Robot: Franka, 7 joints.
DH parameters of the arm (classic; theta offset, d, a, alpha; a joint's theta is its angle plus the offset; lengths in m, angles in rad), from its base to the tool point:
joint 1: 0 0.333 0 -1.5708
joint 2: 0 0 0 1.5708
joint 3: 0 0.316 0.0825 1.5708
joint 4: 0 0 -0.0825 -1.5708
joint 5: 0 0.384 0 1.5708
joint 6: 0 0 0.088 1.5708
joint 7: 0 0.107 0 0
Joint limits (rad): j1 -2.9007..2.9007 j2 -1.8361..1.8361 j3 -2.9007..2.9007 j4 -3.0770..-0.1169 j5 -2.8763..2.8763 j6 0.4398..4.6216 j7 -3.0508..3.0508
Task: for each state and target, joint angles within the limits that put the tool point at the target. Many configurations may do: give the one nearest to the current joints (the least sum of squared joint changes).
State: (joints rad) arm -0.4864 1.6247 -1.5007 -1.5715 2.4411 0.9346 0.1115
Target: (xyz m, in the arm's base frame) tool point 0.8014 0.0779 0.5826
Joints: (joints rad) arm 0.4170 1.2136 -1.5889 -0.6592 2.7055 1.7477 0.1115
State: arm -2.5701 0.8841 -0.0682 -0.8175 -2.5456 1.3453 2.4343
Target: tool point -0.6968 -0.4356 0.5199
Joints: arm -2.5174 1.0197 -0.0433 -0.6894 -2.6403 1.7695 2.4343
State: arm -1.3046 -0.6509 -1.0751 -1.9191 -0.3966 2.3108 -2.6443
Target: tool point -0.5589 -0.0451 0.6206
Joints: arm -1.4995 -0.7509 -1.2131 -1.8982 -0.4013 2.2873 -2.6443
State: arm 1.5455 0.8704 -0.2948 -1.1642 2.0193 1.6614 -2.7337
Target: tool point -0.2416 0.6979 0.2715
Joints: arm 1.8283 0.8547 -0.0904 -1.3989 1.9266 1.5309 -2.7337
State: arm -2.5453 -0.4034 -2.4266 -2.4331 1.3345 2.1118 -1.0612
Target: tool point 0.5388 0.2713 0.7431
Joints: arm -2.9007 -0.0002 -2.9007 -1.5528 1.3234 2.5221 -1.0612
